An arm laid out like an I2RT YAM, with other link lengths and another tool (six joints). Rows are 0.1 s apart.
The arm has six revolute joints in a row. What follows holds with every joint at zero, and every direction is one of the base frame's. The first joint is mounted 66.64 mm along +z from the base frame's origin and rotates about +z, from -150 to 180 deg. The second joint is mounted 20.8 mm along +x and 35.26 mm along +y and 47.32 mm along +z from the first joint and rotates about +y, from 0 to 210 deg. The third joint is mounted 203.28 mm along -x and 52.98 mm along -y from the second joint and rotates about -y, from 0 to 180 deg. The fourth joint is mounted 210.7 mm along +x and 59.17 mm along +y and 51.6 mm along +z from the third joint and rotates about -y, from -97 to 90 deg. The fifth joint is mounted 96.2 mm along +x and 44.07 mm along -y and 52.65 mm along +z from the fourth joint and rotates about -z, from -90 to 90 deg. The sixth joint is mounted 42.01 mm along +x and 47.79 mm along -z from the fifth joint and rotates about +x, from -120 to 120 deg. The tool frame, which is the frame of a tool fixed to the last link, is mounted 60 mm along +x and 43 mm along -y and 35 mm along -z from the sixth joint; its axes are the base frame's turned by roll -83.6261, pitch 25.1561 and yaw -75.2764 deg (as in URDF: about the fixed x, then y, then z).
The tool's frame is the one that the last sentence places.
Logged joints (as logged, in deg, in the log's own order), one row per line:
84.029 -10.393 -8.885 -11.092 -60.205 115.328
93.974 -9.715 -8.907 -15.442 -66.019 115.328
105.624 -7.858 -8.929 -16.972 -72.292 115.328
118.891 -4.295 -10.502 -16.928 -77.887 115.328
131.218 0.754 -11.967 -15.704 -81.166 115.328
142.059 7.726 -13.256 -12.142 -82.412 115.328
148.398 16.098 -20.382 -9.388 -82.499 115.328
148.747 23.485 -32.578 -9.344 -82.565 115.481
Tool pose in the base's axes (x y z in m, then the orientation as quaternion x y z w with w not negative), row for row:
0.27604 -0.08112 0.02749 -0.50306 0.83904 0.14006 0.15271
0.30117 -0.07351 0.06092 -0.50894 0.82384 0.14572 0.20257
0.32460 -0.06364 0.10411 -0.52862 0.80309 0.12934 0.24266
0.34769 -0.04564 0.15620 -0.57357 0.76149 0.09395 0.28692
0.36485 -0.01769 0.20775 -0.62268 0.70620 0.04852 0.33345
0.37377 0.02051 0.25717 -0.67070 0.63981 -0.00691 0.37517
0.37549 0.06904 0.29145 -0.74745 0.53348 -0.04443 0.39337
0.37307 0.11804 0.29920 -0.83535 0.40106 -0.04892 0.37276
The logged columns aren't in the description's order. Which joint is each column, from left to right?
Columns, left to right: joint 3, joint 1, joint 6, joint 5, joint 4, joint 2.
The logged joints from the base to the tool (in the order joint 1, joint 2, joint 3, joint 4, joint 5, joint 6), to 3 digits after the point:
-10.393 115.328 84.029 -60.205 -11.092 -8.885
-9.715 115.328 93.974 -66.019 -15.442 -8.907
-7.858 115.328 105.624 -72.292 -16.972 -8.929
-4.295 115.328 118.891 -77.887 -16.928 -10.502
0.754 115.328 131.218 -81.166 -15.704 -11.967
7.726 115.328 142.059 -82.412 -12.142 -13.256
16.098 115.328 148.398 -82.499 -9.388 -20.382
23.485 115.481 148.747 -82.565 -9.344 -32.578

